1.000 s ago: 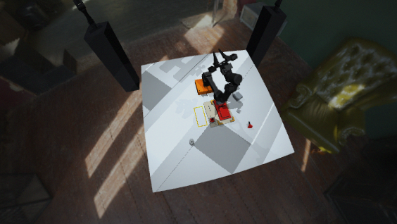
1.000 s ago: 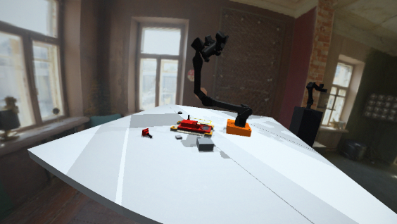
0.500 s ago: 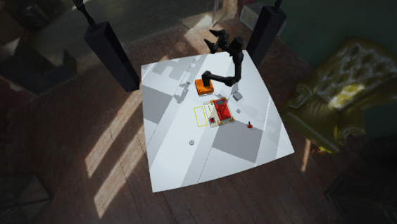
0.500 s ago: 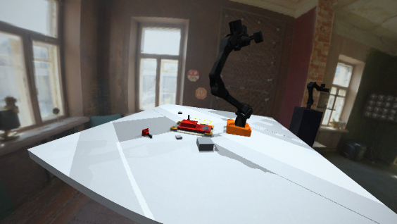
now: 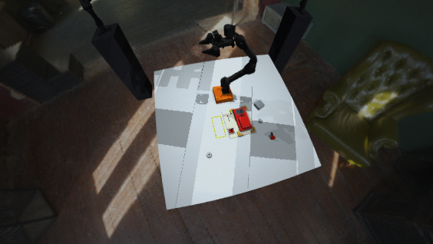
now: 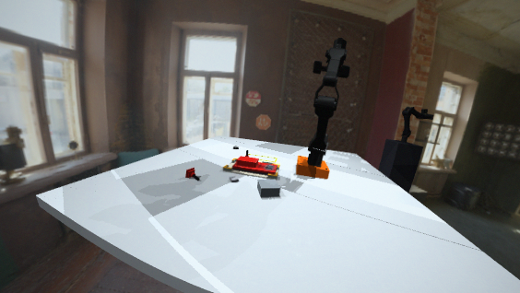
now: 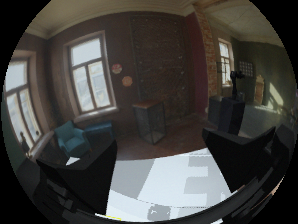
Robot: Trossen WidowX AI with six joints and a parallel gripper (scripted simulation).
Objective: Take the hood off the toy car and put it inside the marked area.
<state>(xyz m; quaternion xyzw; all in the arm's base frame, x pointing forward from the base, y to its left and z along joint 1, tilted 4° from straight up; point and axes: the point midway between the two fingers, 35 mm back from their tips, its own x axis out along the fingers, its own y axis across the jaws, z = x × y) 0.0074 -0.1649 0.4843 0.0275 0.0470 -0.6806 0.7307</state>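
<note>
My gripper tip is now 34 cm short of the red hood, 28 cm to the right of it and 49 cm above it. From my gripper tip the other things lie so: small round piece 55 cm ahead, 5 cm to the right, 52 cm below.
</note>
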